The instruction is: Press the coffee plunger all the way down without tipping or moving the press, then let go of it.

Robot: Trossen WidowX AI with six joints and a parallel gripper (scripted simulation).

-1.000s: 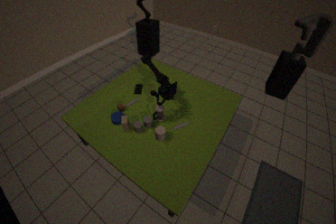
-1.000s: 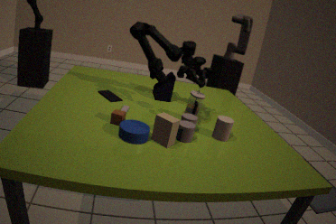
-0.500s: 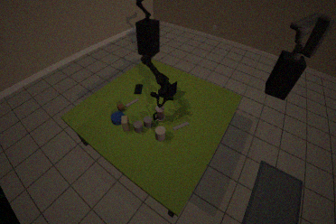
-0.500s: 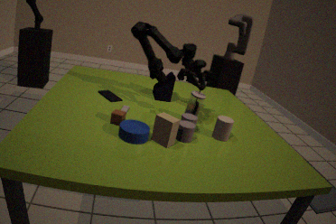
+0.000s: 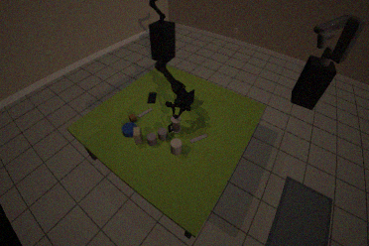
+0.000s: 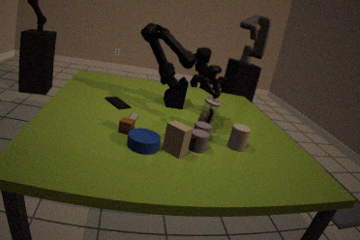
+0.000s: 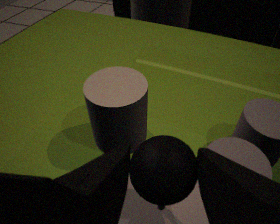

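The coffee press is 10 mm to the right of my gripper tip and 90 mm below it. Round my gripper tip: blue disc 170 mm ahead, 330 mm to the right, 160 mm below; flat black slab 250 mm behind, 410 mm to the right, 180 mm below.
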